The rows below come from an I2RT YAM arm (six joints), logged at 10 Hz.
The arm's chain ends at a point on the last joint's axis. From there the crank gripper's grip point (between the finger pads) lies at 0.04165 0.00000 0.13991 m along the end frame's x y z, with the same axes.
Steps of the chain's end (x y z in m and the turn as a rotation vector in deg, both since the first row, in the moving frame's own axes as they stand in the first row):
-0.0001 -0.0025 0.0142 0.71 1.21 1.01
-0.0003 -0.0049 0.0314 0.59 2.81 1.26
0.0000 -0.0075 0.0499 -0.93 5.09 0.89
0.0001 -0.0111 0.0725 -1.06 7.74 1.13
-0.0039 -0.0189 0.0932 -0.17 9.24 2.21
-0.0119 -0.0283 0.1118 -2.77 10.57 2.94
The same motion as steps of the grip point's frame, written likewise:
0.0029 -0.0035 0.0133 0.71 1.21 1.01
0.0065 -0.0053 0.0292 0.59 2.81 1.26
0.0122 -0.0045 0.0456 -0.93 5.09 0.89
0.0185 -0.0076 0.0656 -1.06 7.74 1.13
0.0180 -0.0165 0.0847 -0.17 9.24 2.21
0.0128 -0.0190 0.1016 -2.77 10.57 2.94

